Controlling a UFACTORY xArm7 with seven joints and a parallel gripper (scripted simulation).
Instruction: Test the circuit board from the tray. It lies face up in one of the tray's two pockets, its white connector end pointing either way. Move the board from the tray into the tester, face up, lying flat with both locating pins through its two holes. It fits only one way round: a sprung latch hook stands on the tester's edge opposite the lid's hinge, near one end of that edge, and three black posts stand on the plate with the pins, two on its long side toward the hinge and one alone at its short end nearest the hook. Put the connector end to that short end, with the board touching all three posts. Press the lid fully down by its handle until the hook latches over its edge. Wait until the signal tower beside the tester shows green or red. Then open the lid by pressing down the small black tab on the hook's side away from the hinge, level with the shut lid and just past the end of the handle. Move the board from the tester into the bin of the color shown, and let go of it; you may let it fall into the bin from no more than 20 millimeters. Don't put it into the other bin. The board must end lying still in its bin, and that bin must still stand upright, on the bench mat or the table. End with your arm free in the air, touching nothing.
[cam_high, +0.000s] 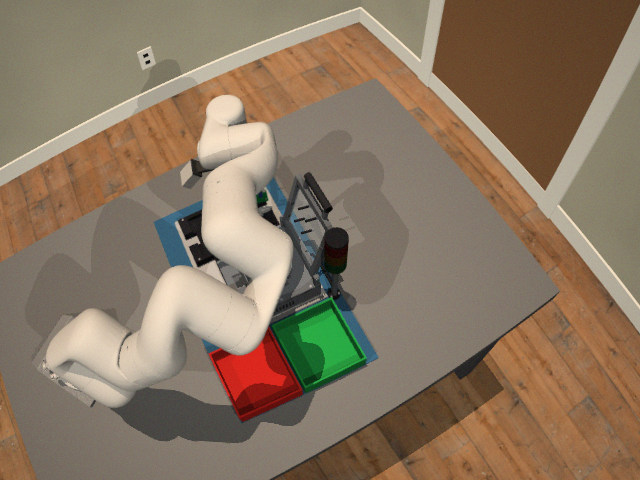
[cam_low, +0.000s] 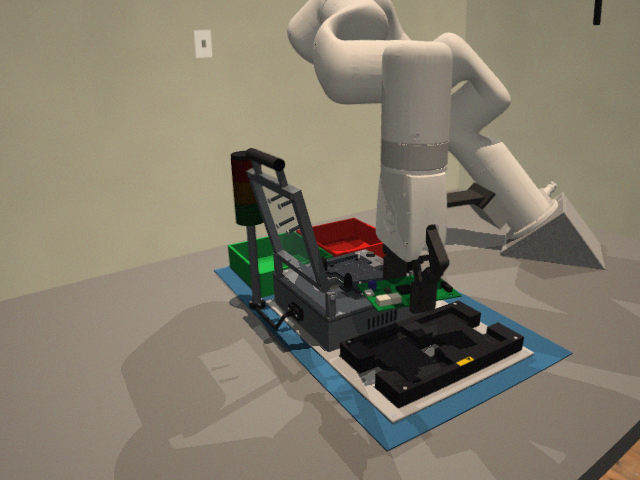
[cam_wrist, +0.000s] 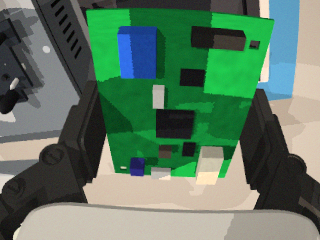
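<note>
Now: the tester plate 40 mm behind my hand, 160 mm to the right of it and 50 mm below it. The rest, counted from my hand: clear lid 80 mm ahead, 170 mm to the right, 60 mm above; green bin 10 mm behind, 370 mm to the right, 110 mm below; latch hook 110 mm behind, 110 mm to the right, 30 mm below.
</note>
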